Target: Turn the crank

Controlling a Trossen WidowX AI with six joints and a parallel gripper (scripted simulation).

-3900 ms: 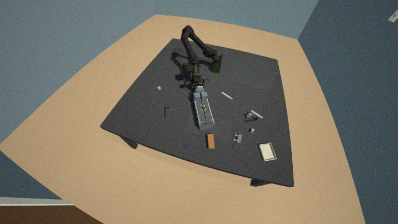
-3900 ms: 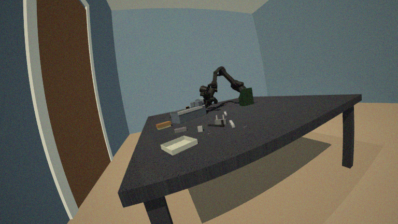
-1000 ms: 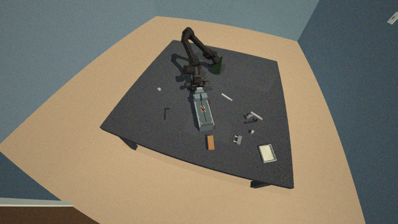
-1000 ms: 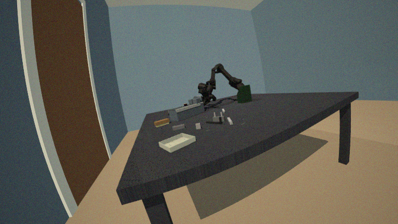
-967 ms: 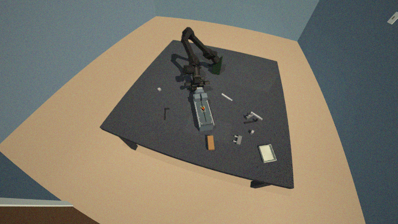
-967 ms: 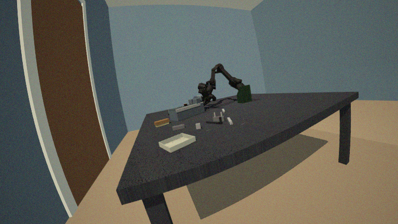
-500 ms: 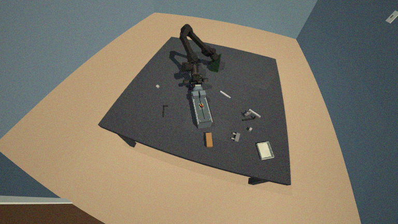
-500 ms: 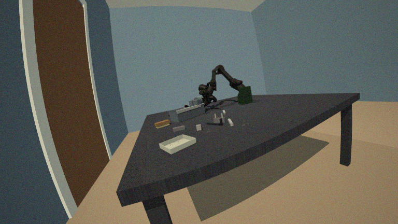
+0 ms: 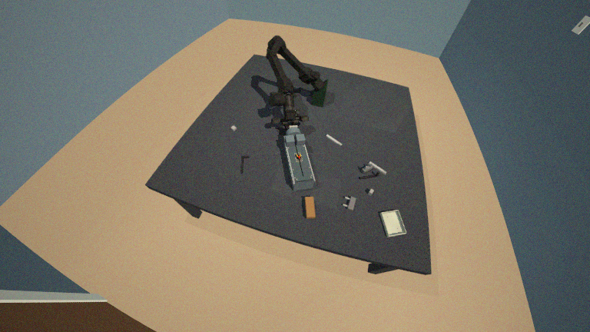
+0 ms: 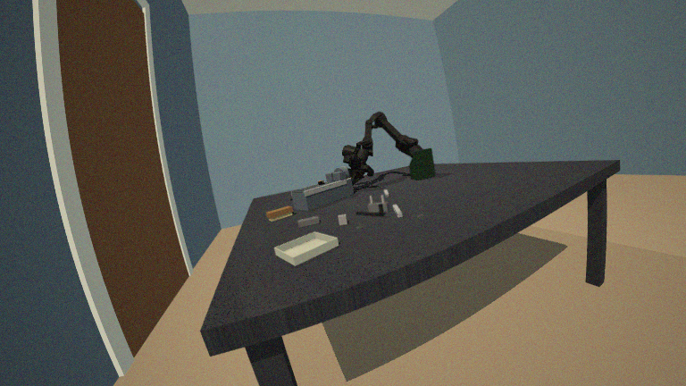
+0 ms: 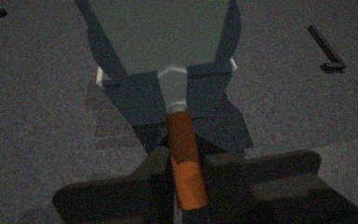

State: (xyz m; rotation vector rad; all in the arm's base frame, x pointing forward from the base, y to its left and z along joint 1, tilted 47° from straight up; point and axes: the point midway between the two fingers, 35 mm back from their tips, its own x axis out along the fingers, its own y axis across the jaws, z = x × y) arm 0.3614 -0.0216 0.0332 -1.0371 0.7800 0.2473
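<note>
The crank is 40 mm above my gripper tip. From my gripper tip the other things lie so: orange crank handle: 20 mm behind, 10 mm to the right, 30 mm above; red pointer: 140 mm ahead, 100 mm to the left, 50 mm above; orange block: 310 mm ahead, 220 mm to the left, 20 mm below.
</note>
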